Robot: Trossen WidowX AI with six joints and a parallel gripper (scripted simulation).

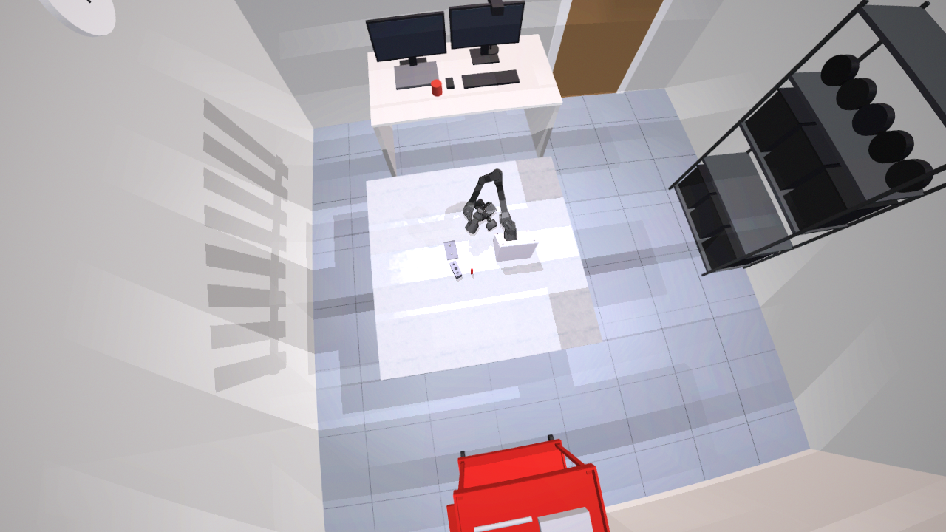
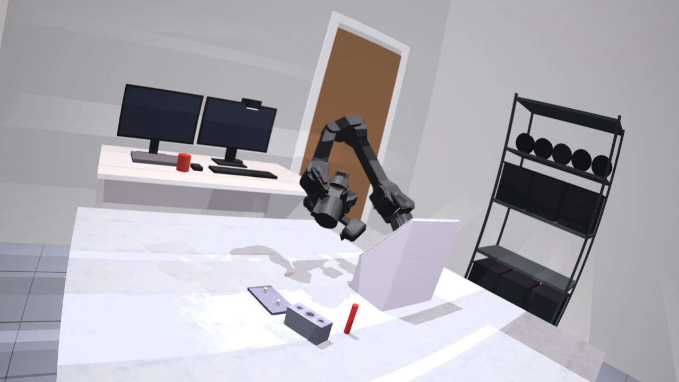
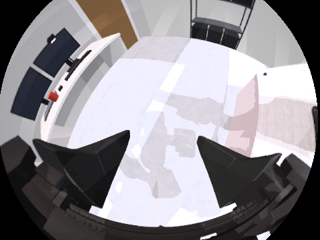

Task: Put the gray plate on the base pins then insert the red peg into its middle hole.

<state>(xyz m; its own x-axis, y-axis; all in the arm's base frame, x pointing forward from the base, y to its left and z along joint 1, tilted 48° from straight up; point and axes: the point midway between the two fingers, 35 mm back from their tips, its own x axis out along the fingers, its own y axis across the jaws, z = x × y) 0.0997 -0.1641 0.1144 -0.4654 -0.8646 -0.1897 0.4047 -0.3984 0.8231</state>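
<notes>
Now: gripper tip 25 cm short of the gray plate, 30 cm to the right of it and 9 cm above it. Also, from my gripper tip: red peg: 16 cm ahead, 33 cm to the left, 8 cm below.
</notes>
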